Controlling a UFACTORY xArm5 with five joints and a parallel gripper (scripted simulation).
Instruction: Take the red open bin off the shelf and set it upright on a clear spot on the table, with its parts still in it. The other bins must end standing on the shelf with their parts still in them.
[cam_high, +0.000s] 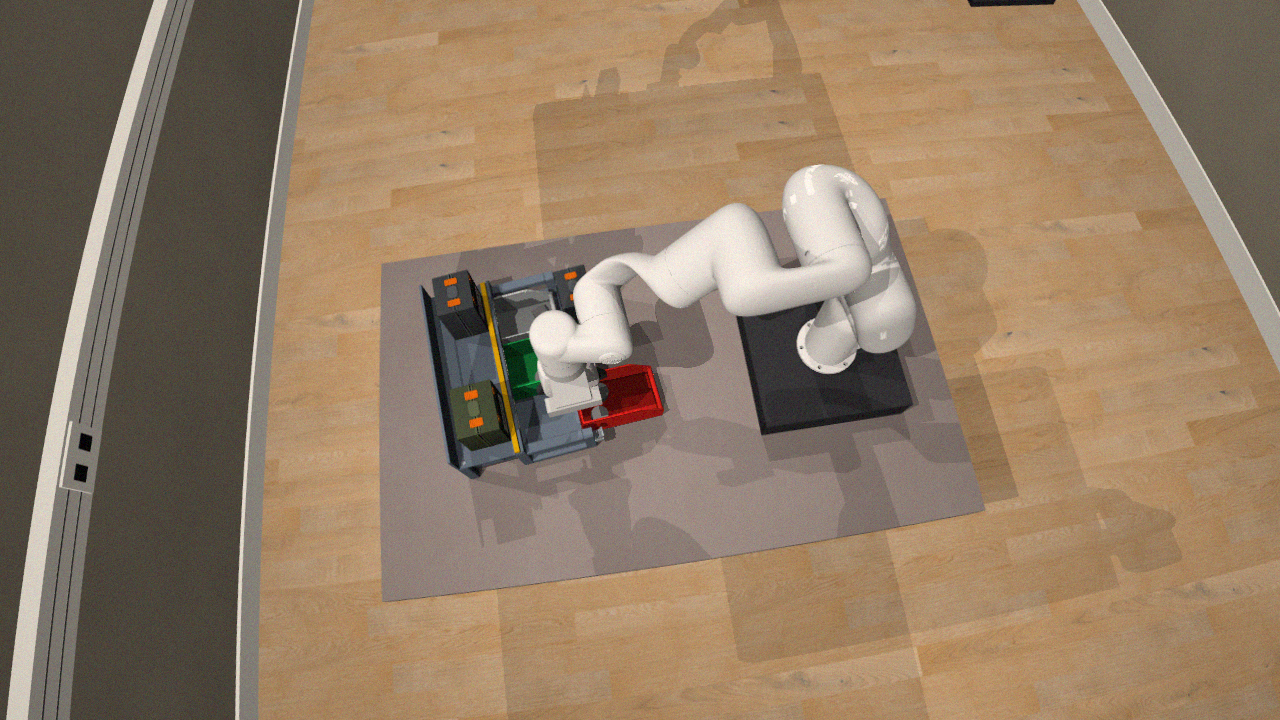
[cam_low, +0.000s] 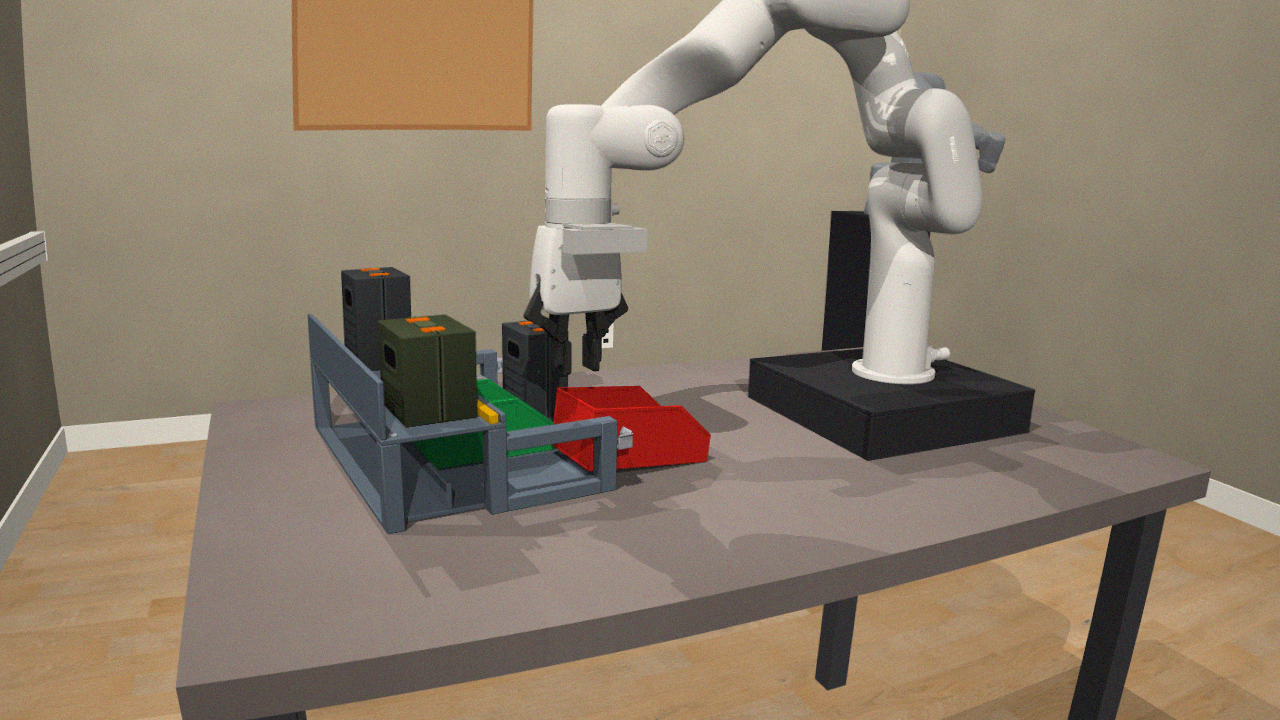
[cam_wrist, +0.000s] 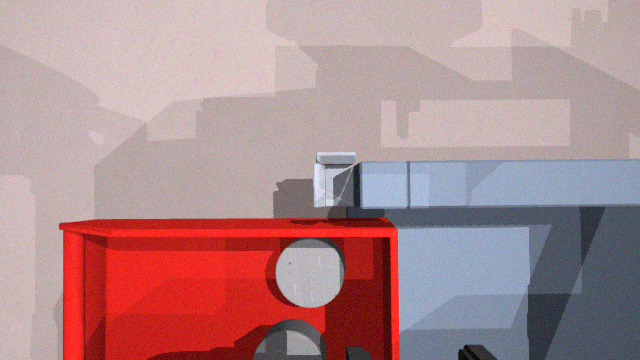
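Right now my hand is 12 cm above the grey disc, 4 cm past it and 2 cm to the right of it. Also, from my hand: red open bin (10 cm below, 8 cm behind, 1 cm to the right); then green bin (10 cm to the right, 10 cm below, 10 cm ahead); then grey shelf (13 cm ahead, 9 cm to the right, 8 cm below).
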